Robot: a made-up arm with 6 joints. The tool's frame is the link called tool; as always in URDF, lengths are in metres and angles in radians.
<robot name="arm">
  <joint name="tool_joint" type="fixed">
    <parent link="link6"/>
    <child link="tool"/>
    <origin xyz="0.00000 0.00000 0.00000" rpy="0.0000 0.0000 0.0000"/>
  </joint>
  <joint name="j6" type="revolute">
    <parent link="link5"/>
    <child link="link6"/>
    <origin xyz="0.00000 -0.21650 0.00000" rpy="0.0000 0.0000 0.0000"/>
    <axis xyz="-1 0 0"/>
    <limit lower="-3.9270" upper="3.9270"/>
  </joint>
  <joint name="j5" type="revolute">
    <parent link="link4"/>
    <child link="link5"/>
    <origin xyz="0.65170 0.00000 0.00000" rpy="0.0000 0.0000 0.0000"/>
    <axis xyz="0 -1 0"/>
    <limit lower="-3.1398" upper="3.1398"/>
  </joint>
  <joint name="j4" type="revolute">
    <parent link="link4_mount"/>
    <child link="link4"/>
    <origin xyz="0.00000 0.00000 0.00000" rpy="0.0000 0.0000 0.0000"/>
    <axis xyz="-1 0 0"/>
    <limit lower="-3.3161" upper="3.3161"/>
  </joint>
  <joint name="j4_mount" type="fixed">
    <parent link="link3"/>
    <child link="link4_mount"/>
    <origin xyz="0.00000 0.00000 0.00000" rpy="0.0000 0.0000 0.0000"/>
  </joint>
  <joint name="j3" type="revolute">
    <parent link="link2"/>
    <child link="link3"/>
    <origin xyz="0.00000 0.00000 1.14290" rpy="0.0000 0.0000 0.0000"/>
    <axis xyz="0 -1 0"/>
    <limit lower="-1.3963" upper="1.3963"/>
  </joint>
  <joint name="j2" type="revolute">
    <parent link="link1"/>
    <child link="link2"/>
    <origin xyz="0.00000 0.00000 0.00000" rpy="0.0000 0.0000 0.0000"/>
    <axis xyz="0 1 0"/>
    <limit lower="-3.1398" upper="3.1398"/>
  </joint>
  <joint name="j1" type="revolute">
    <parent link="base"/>
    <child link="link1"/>
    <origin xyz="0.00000 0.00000 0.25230" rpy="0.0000 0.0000 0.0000"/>
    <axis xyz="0 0 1"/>
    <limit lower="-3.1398" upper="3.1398"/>
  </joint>
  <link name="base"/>
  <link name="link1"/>
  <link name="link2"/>
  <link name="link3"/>
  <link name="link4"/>
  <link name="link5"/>
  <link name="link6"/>
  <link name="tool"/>
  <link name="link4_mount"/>
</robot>
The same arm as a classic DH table. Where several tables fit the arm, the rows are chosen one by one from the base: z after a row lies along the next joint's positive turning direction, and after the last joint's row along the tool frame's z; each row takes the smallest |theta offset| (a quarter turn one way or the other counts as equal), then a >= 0, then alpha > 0; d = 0 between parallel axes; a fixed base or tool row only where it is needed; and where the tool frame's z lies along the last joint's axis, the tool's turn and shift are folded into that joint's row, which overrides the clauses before.
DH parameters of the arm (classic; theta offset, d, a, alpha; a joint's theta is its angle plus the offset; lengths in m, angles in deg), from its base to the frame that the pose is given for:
j1: 0 0.2523 0 -90
j2: -90 0 1.1429 180
j3: 0 0 0 -90
j4: 0 -0.6517 0 90
j5: 0 0.2165 0 -90
j6: 90 0 0 90
tool (fixed): -90 0 0 0
Joint limits (deg, base to tool): -179.9..179.9 -179.9..179.9 -80..80 -190..190 -179.9..179.9 -225..225

